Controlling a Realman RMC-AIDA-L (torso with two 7-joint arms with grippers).
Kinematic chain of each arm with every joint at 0, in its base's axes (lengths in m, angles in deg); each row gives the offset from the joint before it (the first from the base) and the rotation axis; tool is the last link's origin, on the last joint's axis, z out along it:
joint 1: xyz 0 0 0.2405 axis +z
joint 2: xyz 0 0 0 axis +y
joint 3: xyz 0 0 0.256 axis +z
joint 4: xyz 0 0 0 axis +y
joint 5: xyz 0 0 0.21 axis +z
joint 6: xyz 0 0 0 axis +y
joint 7: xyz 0 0 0.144 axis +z
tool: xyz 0 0 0
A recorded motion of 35 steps. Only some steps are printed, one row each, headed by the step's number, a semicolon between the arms.
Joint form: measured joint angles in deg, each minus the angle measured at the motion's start. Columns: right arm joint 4, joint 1, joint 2, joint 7, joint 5, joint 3, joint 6; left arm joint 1, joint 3, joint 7, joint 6, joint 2, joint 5, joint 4.
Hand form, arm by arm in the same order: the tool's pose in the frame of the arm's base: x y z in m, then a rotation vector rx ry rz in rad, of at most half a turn. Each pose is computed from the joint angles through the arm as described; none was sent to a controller.
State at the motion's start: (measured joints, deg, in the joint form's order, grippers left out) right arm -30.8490 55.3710 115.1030 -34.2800 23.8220 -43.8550 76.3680; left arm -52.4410 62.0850 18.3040 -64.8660 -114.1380 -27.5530 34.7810
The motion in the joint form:
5: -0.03 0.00 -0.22 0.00 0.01 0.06 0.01; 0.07 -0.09 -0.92 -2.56 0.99 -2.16 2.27
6: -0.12 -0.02 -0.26 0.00 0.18 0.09 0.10; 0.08 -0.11 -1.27 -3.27 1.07 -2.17 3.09
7: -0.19 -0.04 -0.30 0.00 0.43 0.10 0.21; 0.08 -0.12 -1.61 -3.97 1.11 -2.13 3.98
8: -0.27 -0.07 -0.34 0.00 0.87 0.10 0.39; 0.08 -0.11 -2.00 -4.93 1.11 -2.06 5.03
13: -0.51 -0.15 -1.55 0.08 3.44 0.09 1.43; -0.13 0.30 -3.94 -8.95 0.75 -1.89 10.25
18: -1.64 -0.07 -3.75 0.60 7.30 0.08 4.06; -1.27 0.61 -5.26 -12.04 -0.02 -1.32 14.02
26: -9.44 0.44 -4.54 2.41 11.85 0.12 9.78; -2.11 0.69 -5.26 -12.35 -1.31 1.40 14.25
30: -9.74 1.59 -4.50 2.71 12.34 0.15 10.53; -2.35 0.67 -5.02 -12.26 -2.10 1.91 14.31
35: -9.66 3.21 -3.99 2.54 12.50 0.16 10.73; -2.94 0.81 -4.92 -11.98 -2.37 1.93 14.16
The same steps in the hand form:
5: 0.2247 0.4159 -0.0084 -2.3615 1.5791 -0.2415; -0.2235 0.4384 0.0050 -2.1143 -1.5479 0.2230
6: 0.2244 0.4161 -0.0079 -2.3619 1.5802 -0.2370; -0.2210 0.4390 0.0073 -2.1151 -1.5478 0.2199
7: 0.2238 0.4163 -0.0076 -2.3631 1.5822 -0.2316; -0.2181 0.4396 0.0095 -2.1166 -1.5458 0.2169
8: 0.2229 0.4163 -0.0073 -2.3659 1.5861 -0.2226; -0.2147 0.4398 0.0115 -2.1201 -1.5445 0.2164
13: 0.2195 0.4198 0.0014 -2.3682 1.6035 -0.1712; -0.1950 0.4406 0.0187 -2.1431 -1.5253 0.2073
18: 0.2112 0.4262 0.0199 -2.3755 1.6221 -0.0945; -0.1733 0.4412 0.0201 -2.1771 -1.4922 0.2082
26: 0.1783 0.4354 0.0469 -2.4261 1.5642 0.0249; -0.1692 0.4397 0.0131 -2.1850 -1.4601 0.2535
30: 0.1673 0.4377 0.0470 -2.4506 1.5494 0.0356; -0.1663 0.4383 0.0076 -2.1980 -1.4507 0.2598
35: 0.1538 0.4401 0.0425 -2.4861 1.5198 0.0411; -0.1615 0.4394 0.0050 -2.2093 -1.4366 0.2573

